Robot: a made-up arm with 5 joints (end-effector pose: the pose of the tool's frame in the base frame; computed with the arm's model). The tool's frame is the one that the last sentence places. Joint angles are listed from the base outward.
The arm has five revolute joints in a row. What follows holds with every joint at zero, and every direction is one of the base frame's.
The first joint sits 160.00 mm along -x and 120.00 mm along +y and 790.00 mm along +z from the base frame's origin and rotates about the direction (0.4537, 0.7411, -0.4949).
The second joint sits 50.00 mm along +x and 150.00 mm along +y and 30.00 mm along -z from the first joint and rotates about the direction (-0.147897, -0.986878, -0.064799).
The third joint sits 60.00 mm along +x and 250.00 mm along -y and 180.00 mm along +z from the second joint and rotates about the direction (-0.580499, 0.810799, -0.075).
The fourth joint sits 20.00 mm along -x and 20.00 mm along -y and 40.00 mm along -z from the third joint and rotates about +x.
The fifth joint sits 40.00 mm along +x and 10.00 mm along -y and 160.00 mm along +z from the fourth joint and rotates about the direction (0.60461, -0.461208, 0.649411).
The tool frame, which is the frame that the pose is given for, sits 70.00 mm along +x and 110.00 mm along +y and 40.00 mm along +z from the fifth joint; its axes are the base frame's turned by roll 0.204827, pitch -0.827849 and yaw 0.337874 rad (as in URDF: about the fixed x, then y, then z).
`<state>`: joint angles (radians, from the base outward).
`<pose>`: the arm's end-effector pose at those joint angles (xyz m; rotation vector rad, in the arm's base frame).
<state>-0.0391 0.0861 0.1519 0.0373 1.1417</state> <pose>-0.0941 0.0744 1.1829 1.1522 -1.2515 0.9674</pose>
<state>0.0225 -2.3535 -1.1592 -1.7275 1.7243</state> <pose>0.0593 0.2608 0.6144 1.7736 0.2463 0.3815</pose>
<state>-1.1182 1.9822 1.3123 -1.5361 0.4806</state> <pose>-0.0478 0.1175 0.7840 -1.8137 -1.4784 -0.0686</pose>
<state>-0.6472 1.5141 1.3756 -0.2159 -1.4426</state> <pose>-0.3022 0.0102 0.9263 -1.3297 -0.7713 -1.2478</pose>
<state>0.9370 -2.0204 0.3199 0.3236 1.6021</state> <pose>-0.1663 0.0707 0.2819 1.5791 0.3697 -2.0219</pose>
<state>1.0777 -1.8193 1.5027 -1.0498 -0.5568</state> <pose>-0.2596 0.1310 0.7044 1.4794 0.9328 2.5730</pose>
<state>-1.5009 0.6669 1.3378 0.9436 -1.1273</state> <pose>-0.3053 0.0932 1.0511 -0.6177 -1.2080 -0.0672</pose>
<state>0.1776 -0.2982 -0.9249 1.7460 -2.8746</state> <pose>0.0724 0.0120 0.6574 0.5409 0.7238 0.2666</pose>
